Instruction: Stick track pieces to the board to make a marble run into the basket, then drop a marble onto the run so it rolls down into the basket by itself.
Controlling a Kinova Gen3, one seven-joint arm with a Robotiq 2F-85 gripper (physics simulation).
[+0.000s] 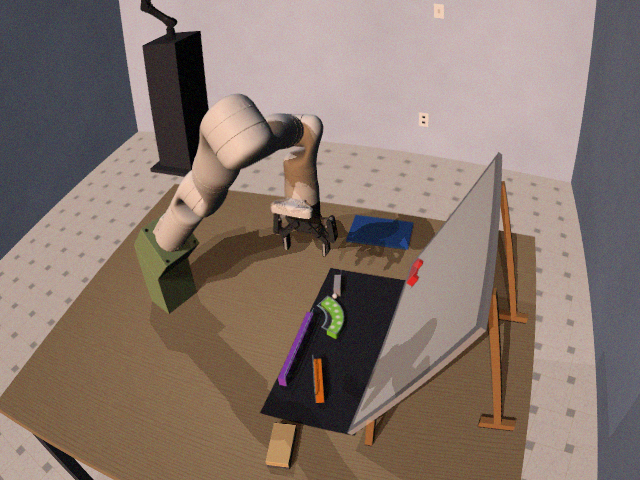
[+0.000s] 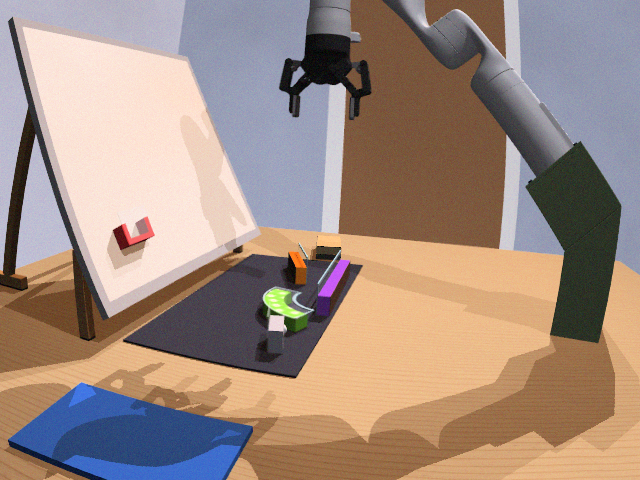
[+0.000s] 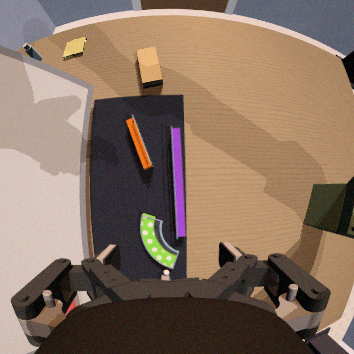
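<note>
My gripper is open and empty, high above the table between the black mat and blue pad. The purple straight track, orange short track and green dotted curved track lie on the mat. A small white marble is at the end of a grey block beside the green track. The red basket is on the tilted white board.
The black mat lies before the board. A blue pad lies past one mat end; a wooden block lies past the other. Wooden easel legs support the board.
</note>
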